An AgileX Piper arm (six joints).
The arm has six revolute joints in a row. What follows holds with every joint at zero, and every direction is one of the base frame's. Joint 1 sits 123.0 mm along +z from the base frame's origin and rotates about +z. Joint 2 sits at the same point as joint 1 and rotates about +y. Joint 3 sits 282.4 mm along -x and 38.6 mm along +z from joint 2 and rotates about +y. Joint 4 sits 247.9 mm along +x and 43.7 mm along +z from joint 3 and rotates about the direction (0.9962, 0, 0.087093). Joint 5 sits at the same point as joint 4 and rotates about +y. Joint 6 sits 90.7 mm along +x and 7.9 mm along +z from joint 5 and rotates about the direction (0.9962, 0, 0.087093). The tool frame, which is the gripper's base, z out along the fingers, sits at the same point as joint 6; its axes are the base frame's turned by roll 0.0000, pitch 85.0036 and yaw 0.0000 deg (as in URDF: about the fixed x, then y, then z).
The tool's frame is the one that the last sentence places.
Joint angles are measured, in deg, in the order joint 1, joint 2, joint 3, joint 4, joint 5, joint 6. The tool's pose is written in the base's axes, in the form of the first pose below.
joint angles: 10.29 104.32 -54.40 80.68 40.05 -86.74
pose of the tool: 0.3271 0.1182 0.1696 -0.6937 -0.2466 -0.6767 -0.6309 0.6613 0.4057
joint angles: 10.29 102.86 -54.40 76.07 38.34 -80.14
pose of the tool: 0.3248 0.1147 0.1742 -0.7259 -0.2403 -0.6445 -0.5912 0.6969 0.4060
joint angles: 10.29 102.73 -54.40 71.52 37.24 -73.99
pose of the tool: 0.3233 0.1118 0.1714 -0.7648 -0.2369 -0.5992 -0.5487 0.7269 0.4130
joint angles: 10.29 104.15 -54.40 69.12 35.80 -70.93
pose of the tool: 0.3247 0.1095 0.1610 -0.7947 -0.2350 -0.5596 -0.5128 0.7532 0.4120
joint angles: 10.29 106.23 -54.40 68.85 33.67 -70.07
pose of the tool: 0.3282 0.1074 0.1478 -0.8165 -0.2241 -0.5320 -0.4776 0.7799 0.4045
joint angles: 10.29 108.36 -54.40 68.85 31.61 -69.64
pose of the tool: 0.3312 0.1054 0.1343 -0.8350 -0.2145 -0.5067 -0.4459 0.8035 0.3945
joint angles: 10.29 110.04 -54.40 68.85 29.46 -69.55
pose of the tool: 0.3337 0.1031 0.1236 -0.8458 -0.2088 -0.4909 -0.4220 0.8248 0.3763
